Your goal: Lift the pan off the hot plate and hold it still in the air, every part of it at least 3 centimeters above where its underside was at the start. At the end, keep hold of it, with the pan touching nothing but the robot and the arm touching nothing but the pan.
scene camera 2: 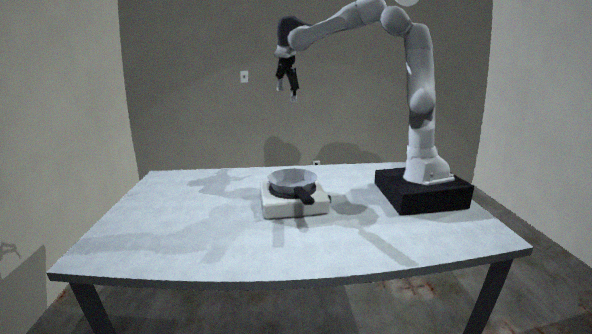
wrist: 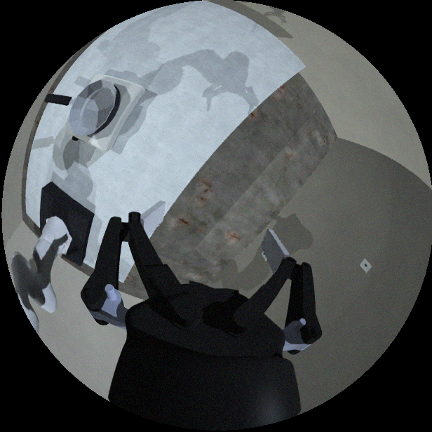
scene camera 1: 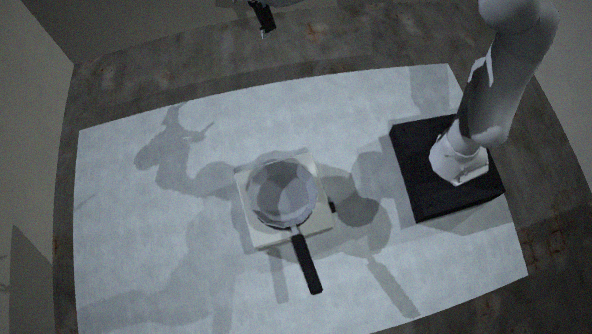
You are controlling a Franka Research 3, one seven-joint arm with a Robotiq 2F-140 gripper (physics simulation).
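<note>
A round grey pan (scene camera 1: 282,192) (scene camera 2: 292,181) (wrist: 93,110) sits upright on a cream, square hot plate (scene camera 1: 320,215) (scene camera 2: 295,208) (wrist: 131,112). Its black handle (scene camera 1: 307,265) (scene camera 2: 304,195) (wrist: 58,99) sticks out past the hot plate's edge, toward the front of the table in scene camera 2. My gripper (scene camera 2: 286,93) (wrist: 215,224) is open and empty. It hangs high above and well apart from the pan, toward the back in scene camera 2. In scene camera 1 part of the gripper shows at the top edge.
The white table (scene camera 1: 150,150) (scene camera 2: 165,260) (wrist: 165,120) carries the hot plate near its middle. The arm's base stands on a black block (scene camera 1: 415,185) (scene camera 2: 435,201) (wrist: 80,230) at the right in both scene views. A grey wall rises behind the table. Arm shadows fall across the table.
</note>
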